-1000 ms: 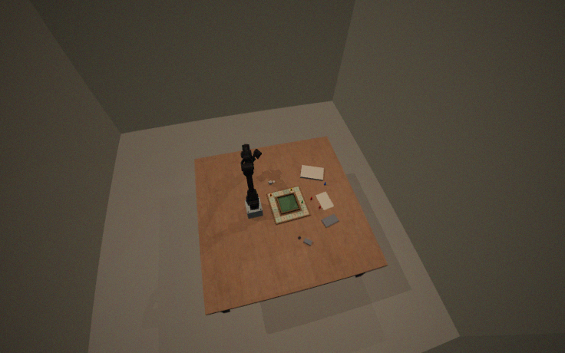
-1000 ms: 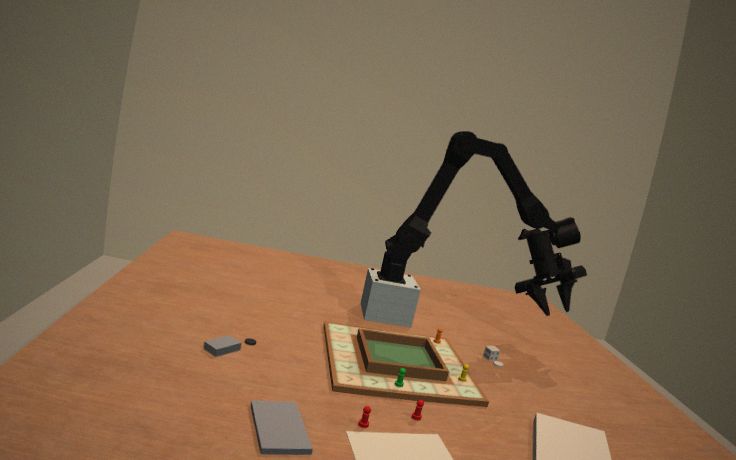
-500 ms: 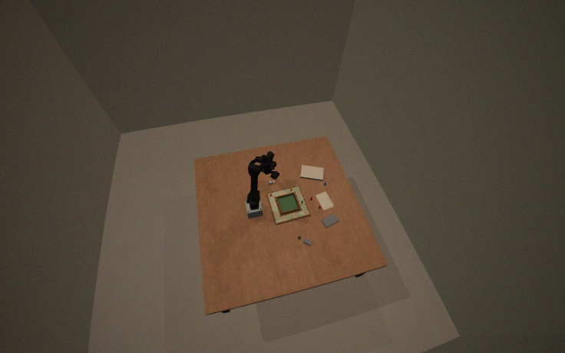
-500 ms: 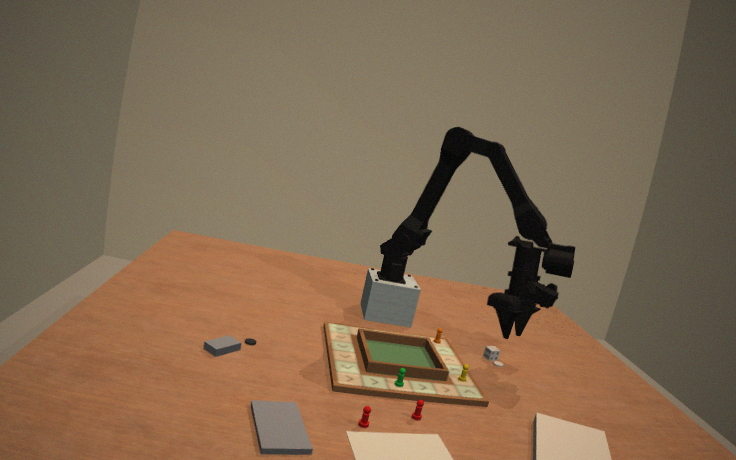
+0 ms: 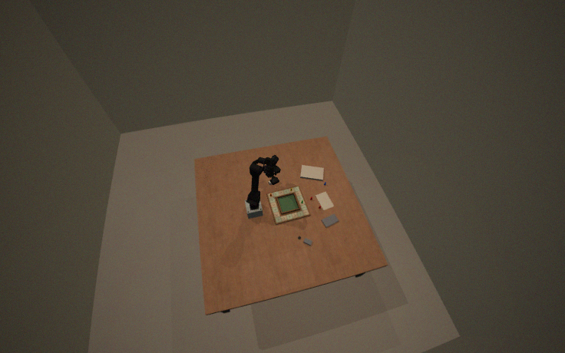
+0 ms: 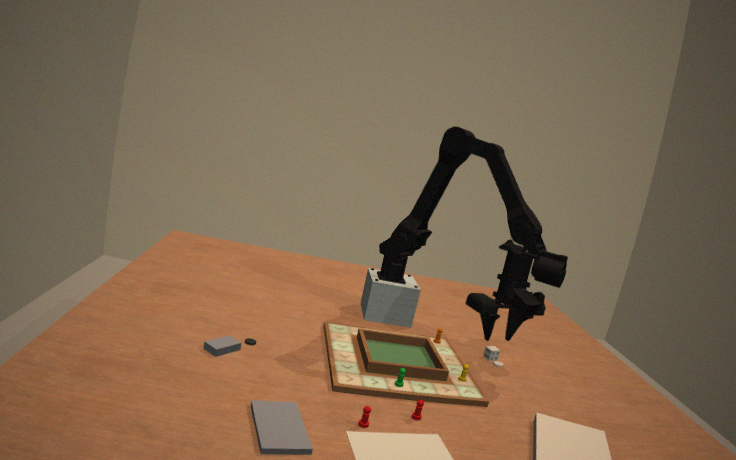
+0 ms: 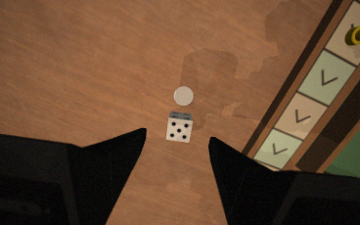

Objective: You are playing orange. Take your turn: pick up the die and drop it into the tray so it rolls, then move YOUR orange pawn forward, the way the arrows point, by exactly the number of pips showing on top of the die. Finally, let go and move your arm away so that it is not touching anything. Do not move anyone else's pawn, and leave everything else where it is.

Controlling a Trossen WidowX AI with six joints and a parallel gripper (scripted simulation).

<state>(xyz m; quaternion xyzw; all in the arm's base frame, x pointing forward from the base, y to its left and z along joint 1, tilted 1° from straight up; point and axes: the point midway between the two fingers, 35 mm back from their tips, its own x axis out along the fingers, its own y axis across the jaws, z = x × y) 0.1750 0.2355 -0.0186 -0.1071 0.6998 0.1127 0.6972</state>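
My gripper tip is now 30 mm above the white die. The rest, counted from my gripper tip: orange pawn 20 mm behind, 130 mm to the right, 20 mm below; then white disc 30 mm ahead, 10 mm to the left, 40 mm below; then yellow pawn 150 mm ahead, 110 mm to the right, 20 mm below.
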